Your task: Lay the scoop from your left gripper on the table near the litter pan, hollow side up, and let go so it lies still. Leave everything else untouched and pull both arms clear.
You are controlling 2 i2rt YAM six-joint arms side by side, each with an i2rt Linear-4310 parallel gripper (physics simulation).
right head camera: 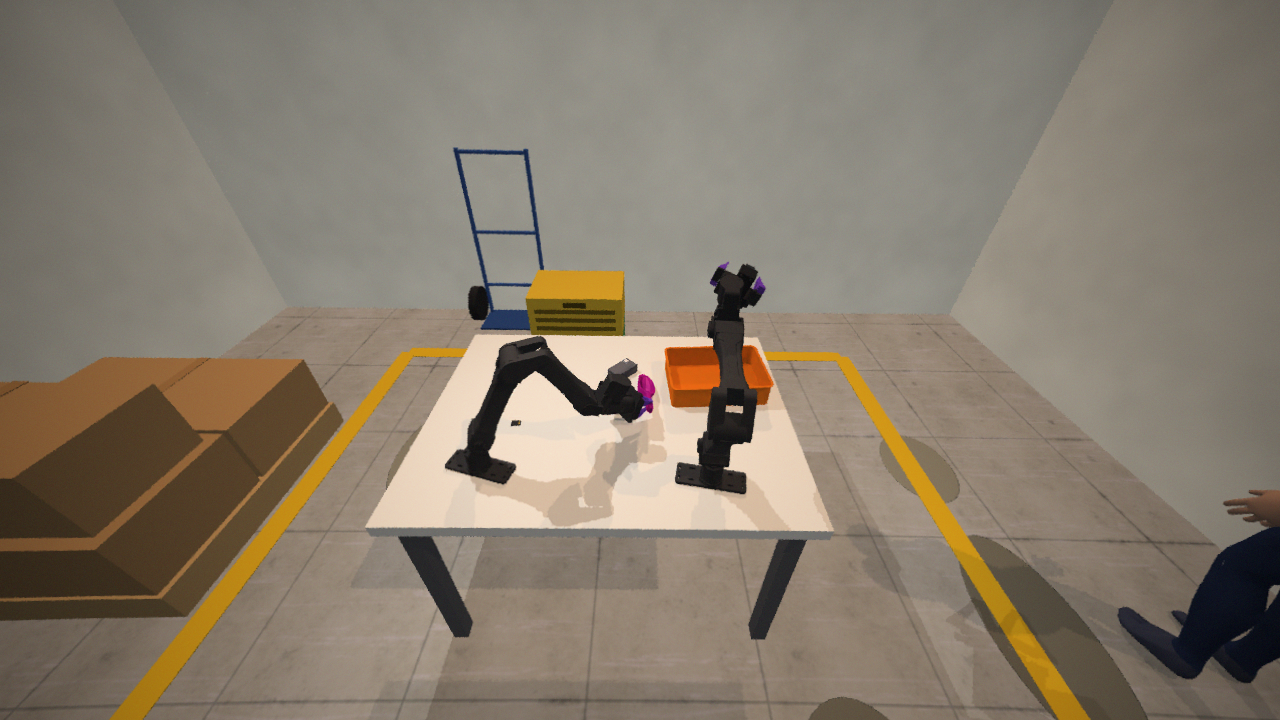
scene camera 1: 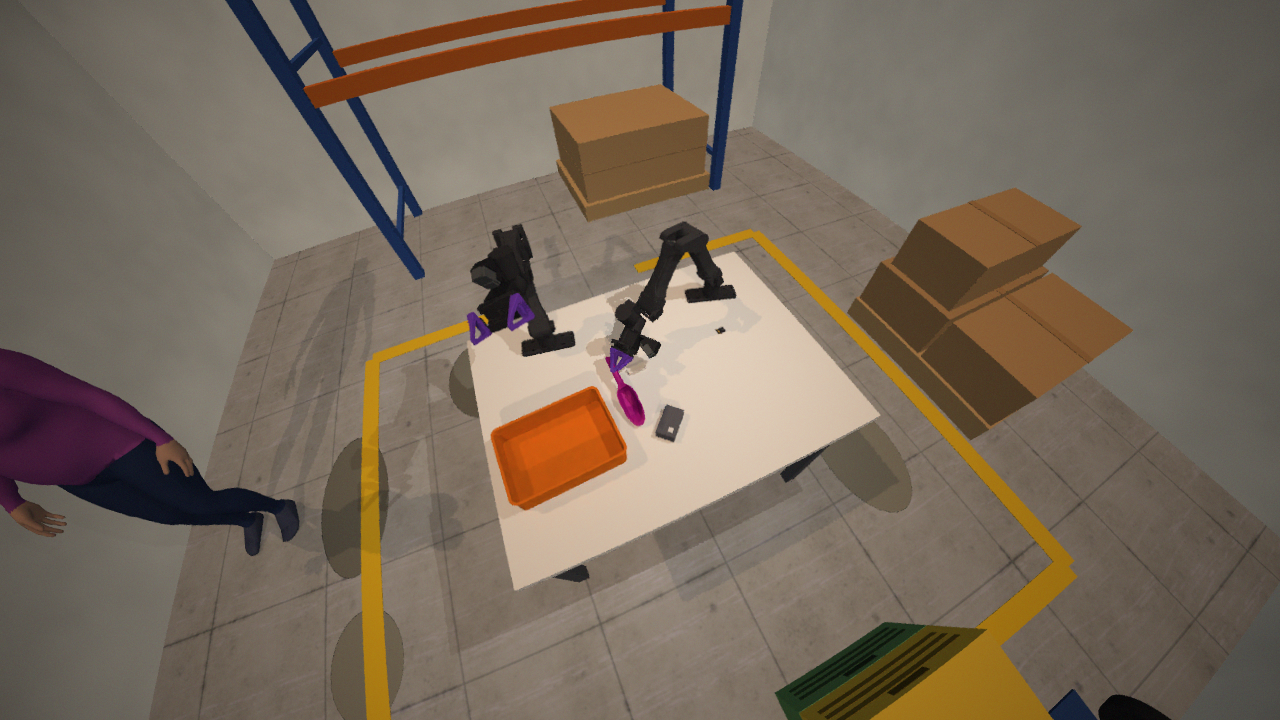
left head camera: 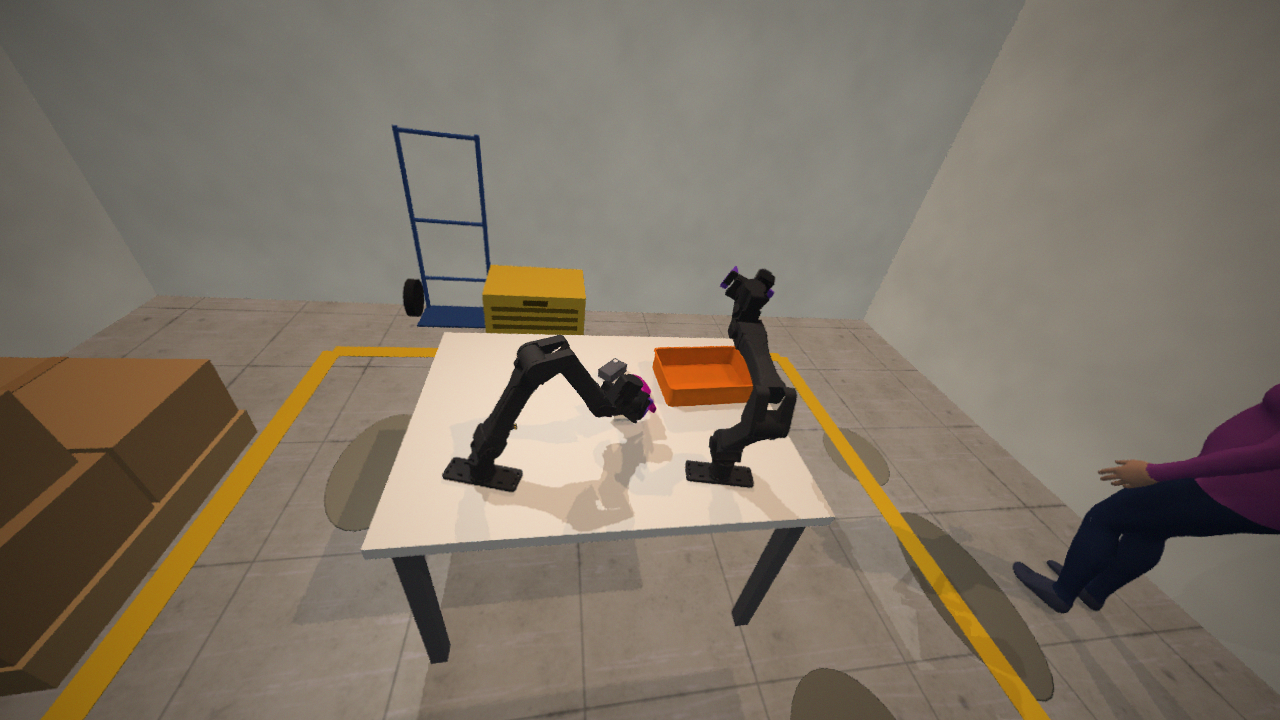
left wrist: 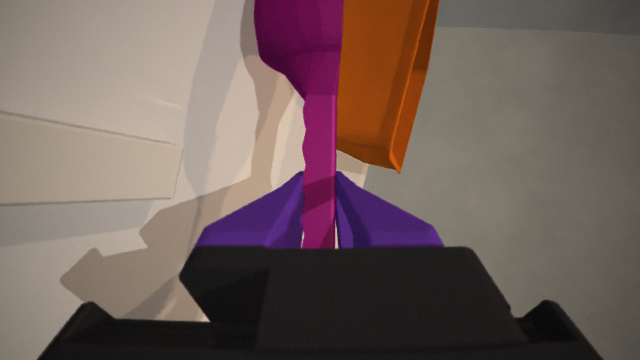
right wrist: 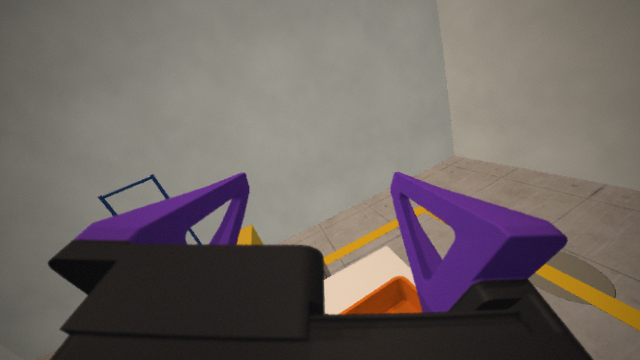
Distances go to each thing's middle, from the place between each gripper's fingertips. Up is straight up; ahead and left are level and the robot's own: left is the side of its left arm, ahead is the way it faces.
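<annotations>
From my right hand, the orange litter pan (scene camera 1: 545, 453) is 2 cm to the left, 8 cm ahead and 44 cm below. I see the magenta scoop (scene camera 1: 627, 397) too, and it is 26 cm to the left of my right hand, 3 cm behind it and 45 cm below it.
As for my left hand, the pan is 18 cm ahead of it, 23 cm to the right of it and 1 cm below it. The scoop is 2 cm to the left of my left hand, 7 cm ahead of it and 2 cm below it.
</annotations>
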